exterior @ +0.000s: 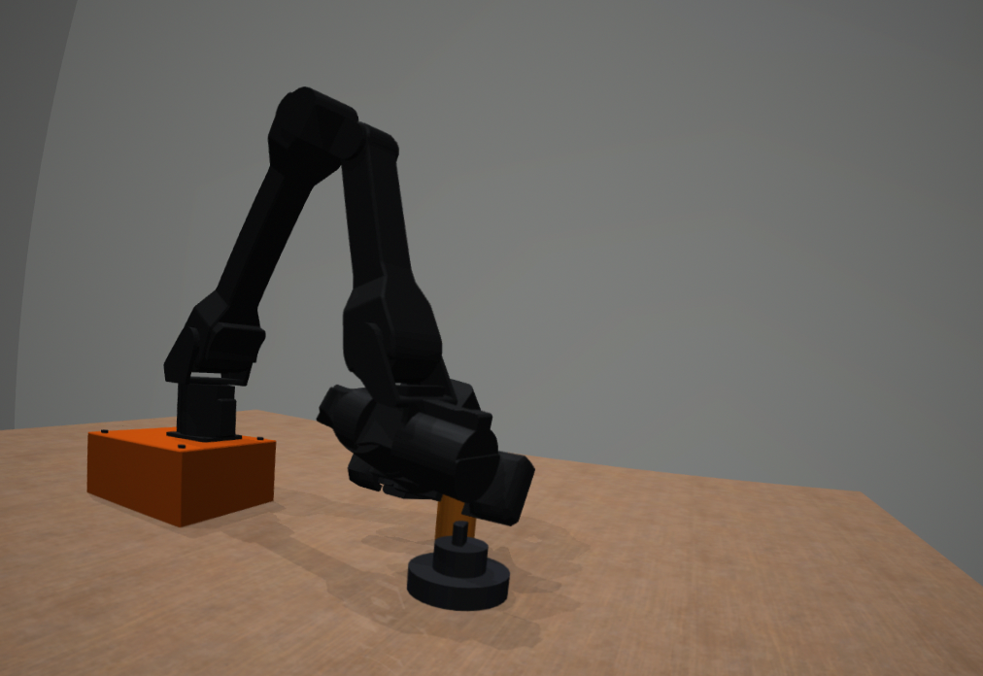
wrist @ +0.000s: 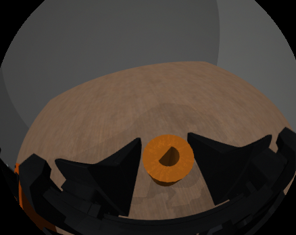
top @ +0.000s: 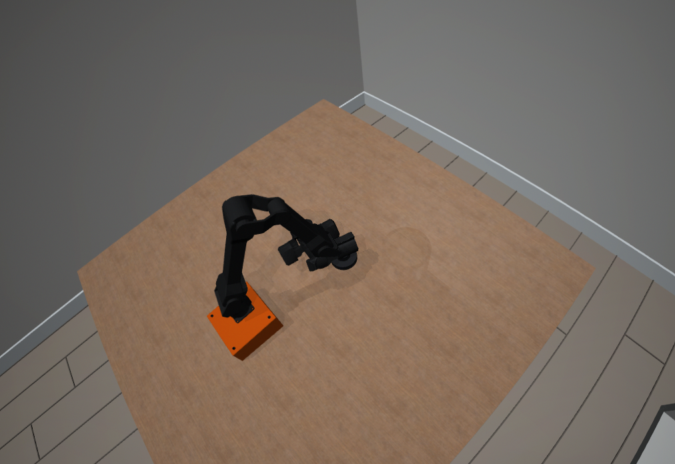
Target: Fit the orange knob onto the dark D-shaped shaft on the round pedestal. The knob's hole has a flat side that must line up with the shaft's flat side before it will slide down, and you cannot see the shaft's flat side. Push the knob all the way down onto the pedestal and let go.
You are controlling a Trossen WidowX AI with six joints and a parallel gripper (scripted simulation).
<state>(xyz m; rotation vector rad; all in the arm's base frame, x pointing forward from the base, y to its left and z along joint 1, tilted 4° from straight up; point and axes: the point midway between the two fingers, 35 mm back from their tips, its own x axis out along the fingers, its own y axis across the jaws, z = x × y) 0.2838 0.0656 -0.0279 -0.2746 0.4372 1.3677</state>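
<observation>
The orange knob lies 3 cm to the right of my gripper tip, 1 cm below it and 1 cm behind it. Also, from my gripper tip: pedestal 15 cm to the right, 4 cm ahead, 1 cm below.
</observation>
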